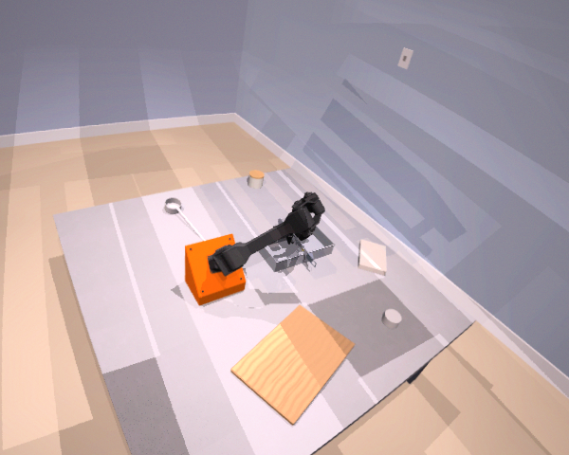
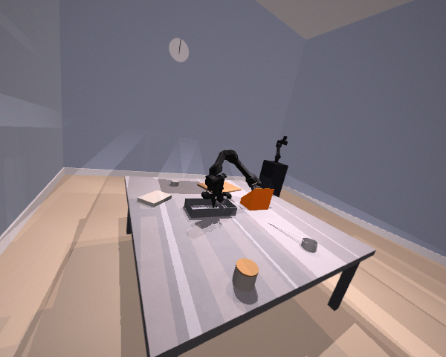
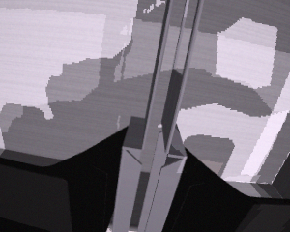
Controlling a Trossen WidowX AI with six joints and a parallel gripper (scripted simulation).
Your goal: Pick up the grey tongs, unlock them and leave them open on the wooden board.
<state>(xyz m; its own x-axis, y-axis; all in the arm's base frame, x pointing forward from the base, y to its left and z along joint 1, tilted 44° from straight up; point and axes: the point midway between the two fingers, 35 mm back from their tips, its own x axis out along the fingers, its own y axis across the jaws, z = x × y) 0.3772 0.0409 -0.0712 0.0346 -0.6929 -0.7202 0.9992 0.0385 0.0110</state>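
My gripper tip is now 2 cm short of the roasting tin, 2 cm to the left of it and 1 cm above it. Also, from my gripper tip: white cylinder 16 cm ahead, 49 cm to the right, 2 cm below; then cork-lidded jar 10 cm ahead, 52 cm to the left; then beige block 33 cm ahead, 19 cm to the right, 2 cm below.
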